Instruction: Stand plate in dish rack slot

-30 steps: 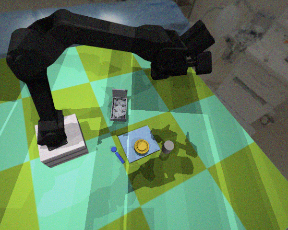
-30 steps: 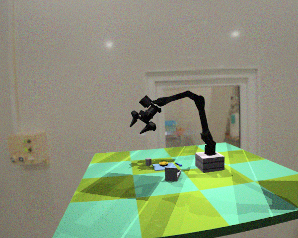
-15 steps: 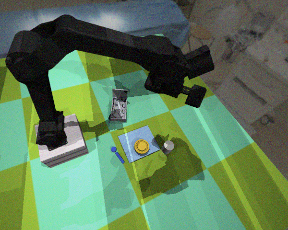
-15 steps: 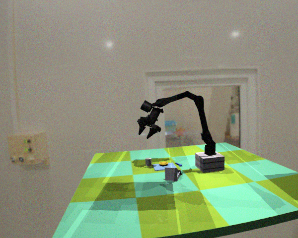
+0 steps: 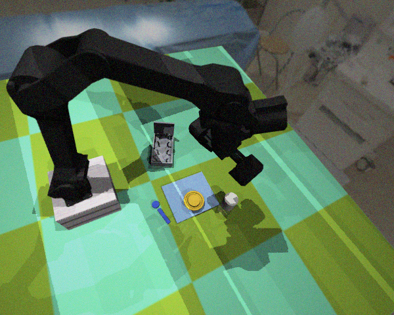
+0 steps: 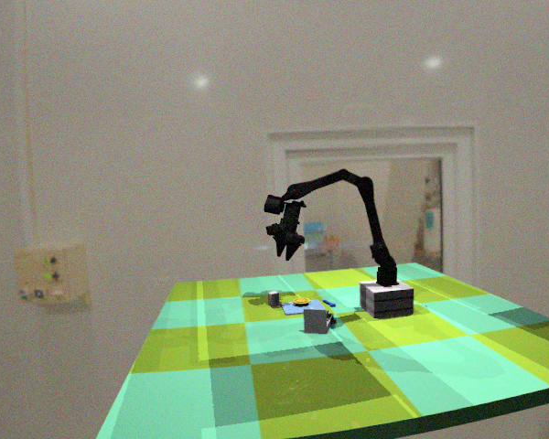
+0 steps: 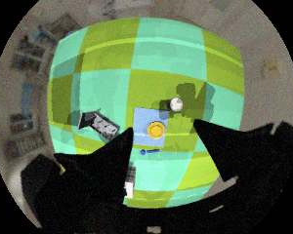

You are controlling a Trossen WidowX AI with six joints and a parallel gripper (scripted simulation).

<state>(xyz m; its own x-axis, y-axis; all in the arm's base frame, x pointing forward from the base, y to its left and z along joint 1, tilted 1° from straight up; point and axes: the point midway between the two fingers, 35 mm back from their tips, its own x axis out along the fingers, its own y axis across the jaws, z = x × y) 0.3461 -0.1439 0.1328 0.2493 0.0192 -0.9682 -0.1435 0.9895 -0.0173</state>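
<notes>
Now: the yellow plate 70 mm behind my gripper tip, 10 mm to the right of it and 180 mm below it. Also, from my gripper tip: cup: 30 mm ahead, 70 mm to the right, 170 mm below; then blue spoon: 170 mm behind, 20 mm to the left, 190 mm below; then grey dish rack: 60 mm behind, 220 mm to the left, 170 mm below.
</notes>
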